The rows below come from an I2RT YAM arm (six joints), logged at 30 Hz.
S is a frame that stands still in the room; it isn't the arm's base.
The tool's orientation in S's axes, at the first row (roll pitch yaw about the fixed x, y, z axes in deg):
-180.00 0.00 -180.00
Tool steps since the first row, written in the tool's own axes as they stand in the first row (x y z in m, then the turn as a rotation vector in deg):
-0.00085 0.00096 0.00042 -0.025 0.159 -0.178
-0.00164 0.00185 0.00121 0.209 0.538 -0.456
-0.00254 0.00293 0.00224 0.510 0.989 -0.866
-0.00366 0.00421 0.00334 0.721 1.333 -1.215
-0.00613 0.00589 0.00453 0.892 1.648 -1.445
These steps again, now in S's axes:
0.00085 0.00096 -0.00042 0.025 0.159 0.178
0.00164 0.00185 -0.00121 -0.209 0.538 0.456
0.00254 0.00293 -0.00224 -0.510 0.989 0.866
0.00366 0.00421 -0.00334 -0.721 1.333 1.215
0.00613 0.00589 -0.00453 -0.892 1.648 1.445

